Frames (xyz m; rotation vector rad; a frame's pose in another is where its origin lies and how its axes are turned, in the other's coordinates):
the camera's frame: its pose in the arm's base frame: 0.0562 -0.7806 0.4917 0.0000 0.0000 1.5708
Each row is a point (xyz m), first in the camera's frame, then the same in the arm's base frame.
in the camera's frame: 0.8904 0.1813 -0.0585
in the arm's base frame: -0.1251 0.1098 0.4332
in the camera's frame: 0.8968 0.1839 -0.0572
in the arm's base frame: -0.1277 0.1162 0.4345
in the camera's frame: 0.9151 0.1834 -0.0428
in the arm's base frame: -0.1272 0.1345 0.4489
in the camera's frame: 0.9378 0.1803 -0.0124
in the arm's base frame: -0.1241 0.1572 0.4793
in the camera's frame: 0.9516 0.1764 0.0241
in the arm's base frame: -0.1202 0.1710 0.5158
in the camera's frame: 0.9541 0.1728 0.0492
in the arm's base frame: -0.1166 0.1735 0.5409
